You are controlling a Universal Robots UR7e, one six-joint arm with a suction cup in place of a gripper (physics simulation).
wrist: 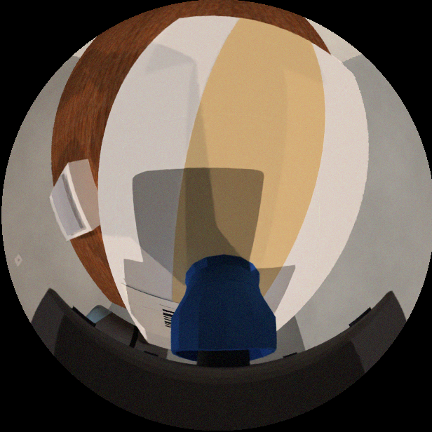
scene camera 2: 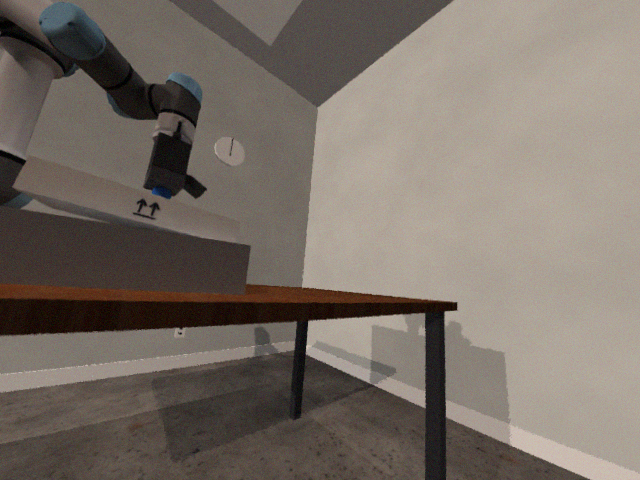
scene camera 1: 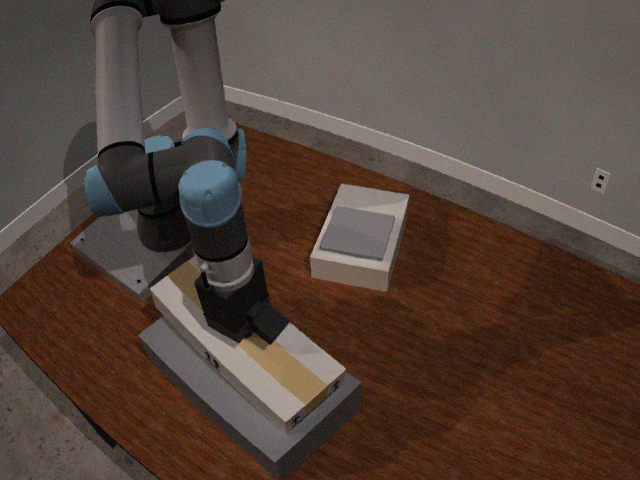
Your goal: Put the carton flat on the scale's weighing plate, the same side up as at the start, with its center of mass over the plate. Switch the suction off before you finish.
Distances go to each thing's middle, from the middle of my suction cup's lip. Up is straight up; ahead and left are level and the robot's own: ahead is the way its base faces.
I see the grey block (scene camera 2: 50, 250) 14 cm below my suction cup, 2 cm to the right of it and 1 cm behind it. Also, from my suction cup: long white carton (scene camera 1: 286, 381): 4 cm below, 1 cm behind; white scale (scene camera 1: 358, 245): 41 cm to the left, 15 cm below, 1 cm behind.
